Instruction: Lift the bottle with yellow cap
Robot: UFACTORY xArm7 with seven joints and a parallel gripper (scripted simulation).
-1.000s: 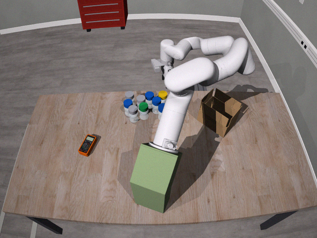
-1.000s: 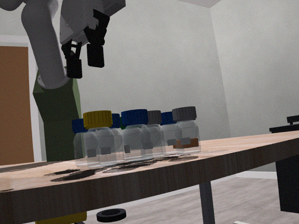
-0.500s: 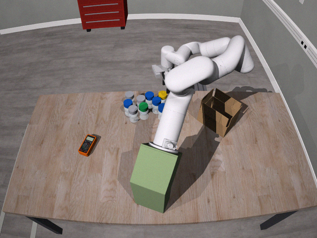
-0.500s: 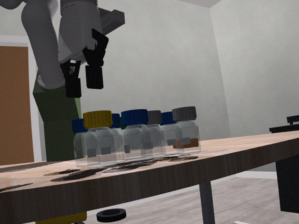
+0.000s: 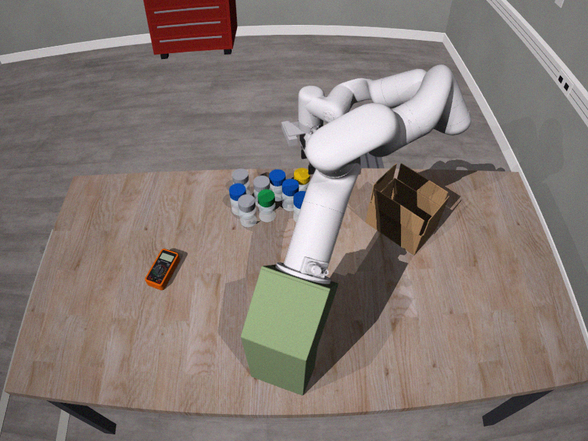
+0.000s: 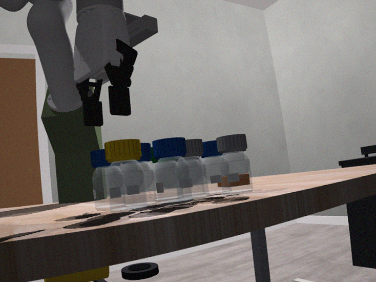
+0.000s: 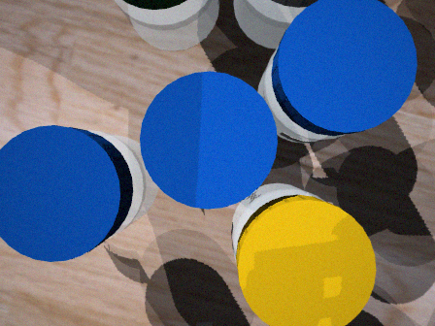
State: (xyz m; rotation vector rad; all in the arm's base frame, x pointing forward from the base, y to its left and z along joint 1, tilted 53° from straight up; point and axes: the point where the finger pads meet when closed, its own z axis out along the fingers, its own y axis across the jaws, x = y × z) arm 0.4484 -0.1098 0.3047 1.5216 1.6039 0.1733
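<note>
My hand is 10 cm above the yellow-capped bottle and 2 cm to the right of it. Also, from my hand: orange multimeter 56 cm to the left, 14 cm below, 8 cm behind; then green-capped bottle 17 cm to the left, 10 cm below, 3 cm behind.
</note>
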